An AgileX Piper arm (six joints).
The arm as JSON. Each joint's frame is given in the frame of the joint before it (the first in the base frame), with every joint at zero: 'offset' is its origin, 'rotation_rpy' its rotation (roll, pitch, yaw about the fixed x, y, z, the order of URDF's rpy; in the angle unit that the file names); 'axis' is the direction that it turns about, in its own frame. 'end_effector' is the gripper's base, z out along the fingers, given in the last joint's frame.
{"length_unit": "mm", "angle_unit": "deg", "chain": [
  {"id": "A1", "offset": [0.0, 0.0, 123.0], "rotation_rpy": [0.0, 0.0, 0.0], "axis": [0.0, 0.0, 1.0]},
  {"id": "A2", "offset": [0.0, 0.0, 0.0], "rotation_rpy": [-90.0, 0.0, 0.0], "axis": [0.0, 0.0, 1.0]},
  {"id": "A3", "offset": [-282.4, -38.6, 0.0], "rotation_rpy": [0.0, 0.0, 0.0], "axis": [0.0, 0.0, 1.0]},
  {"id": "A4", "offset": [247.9, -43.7, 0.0], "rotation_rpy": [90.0, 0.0, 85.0], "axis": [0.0, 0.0, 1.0]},
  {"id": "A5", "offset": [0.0, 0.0, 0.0], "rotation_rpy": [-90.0, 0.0, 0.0], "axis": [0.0, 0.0, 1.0]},
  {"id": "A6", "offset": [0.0, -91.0, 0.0], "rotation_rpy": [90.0, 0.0, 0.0], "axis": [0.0, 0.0, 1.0]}
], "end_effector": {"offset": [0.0, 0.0, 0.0], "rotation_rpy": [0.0, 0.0, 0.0]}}
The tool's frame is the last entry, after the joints.
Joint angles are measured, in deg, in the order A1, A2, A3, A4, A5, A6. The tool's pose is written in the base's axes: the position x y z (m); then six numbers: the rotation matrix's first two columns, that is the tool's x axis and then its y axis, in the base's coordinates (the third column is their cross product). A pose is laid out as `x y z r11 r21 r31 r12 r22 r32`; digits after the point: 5 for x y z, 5 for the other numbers.
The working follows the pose.
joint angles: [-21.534 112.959 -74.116 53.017 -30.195 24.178]
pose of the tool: 0.40224 -0.19803 0.22559 0.59988 0.70530 -0.37776 0.42634 0.11775 0.89687
Where each joint sits with the arm in this pose, in the base's axes (m; each line is computed from the numbers above, not from the rounded line before):
A1: 0.0000 0.0000 0.1230
A2: 0.0000 0.0000 0.1230
A3: 0.1355 -0.0535 0.3680
A4: 0.3406 -0.1344 0.2465
A5: 0.3406 -0.1344 0.2465
A6: 0.4022 -0.1980 0.2256
the tool: 0.4022 -0.1980 0.2256

